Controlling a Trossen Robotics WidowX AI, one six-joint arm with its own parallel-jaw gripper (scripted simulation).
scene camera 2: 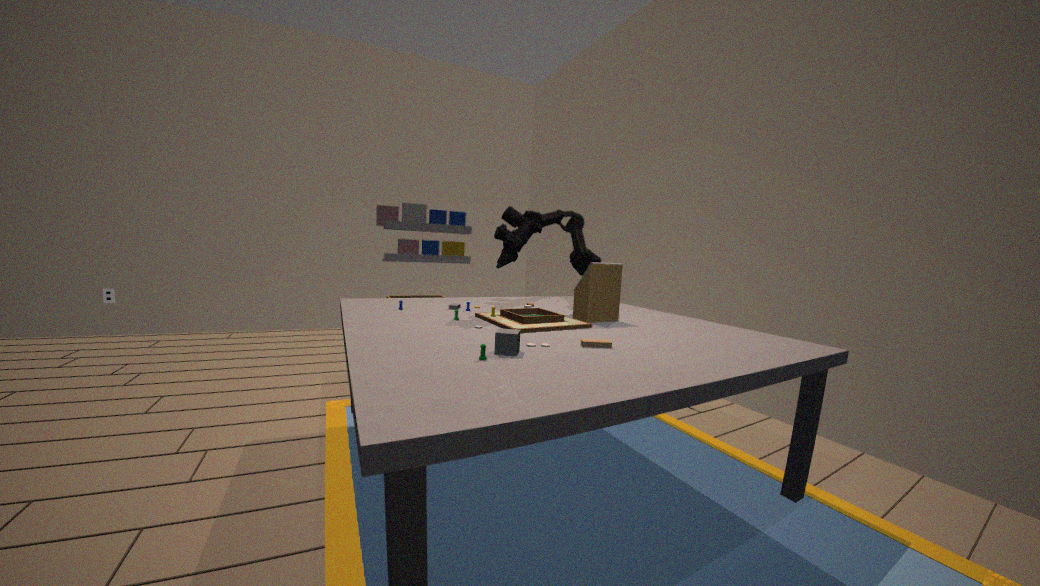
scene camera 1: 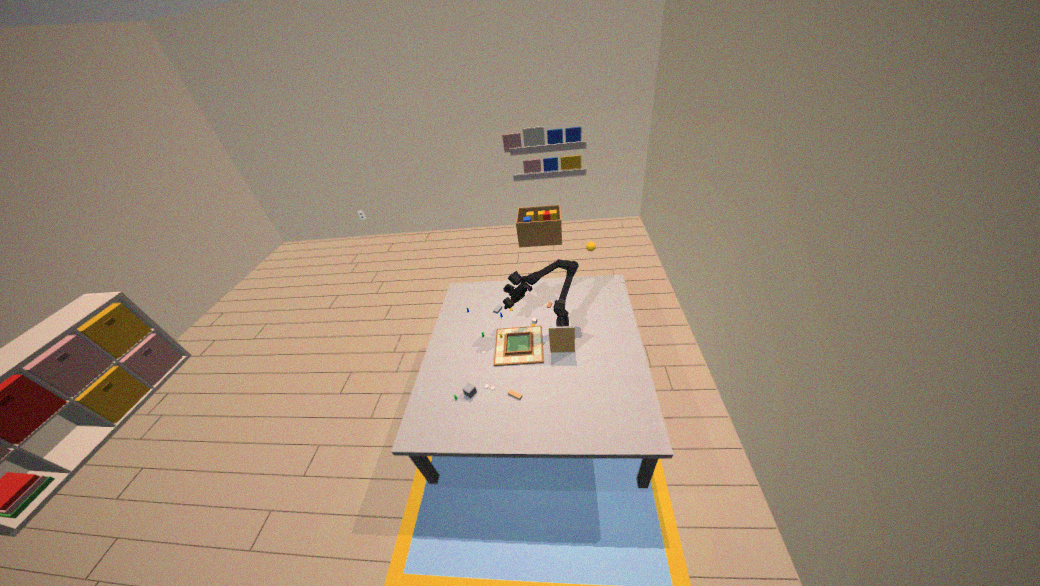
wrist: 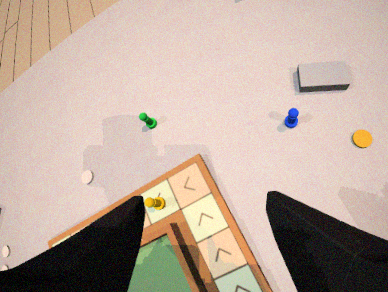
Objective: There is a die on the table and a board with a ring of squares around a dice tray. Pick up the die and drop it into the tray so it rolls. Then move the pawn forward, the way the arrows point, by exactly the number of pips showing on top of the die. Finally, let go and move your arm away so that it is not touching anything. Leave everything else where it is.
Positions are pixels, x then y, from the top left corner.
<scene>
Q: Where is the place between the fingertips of my gripper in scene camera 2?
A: At 497,265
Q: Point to a flat grey block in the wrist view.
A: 317,76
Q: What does my gripper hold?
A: Nothing.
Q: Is my gripper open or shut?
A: Open.
</scene>
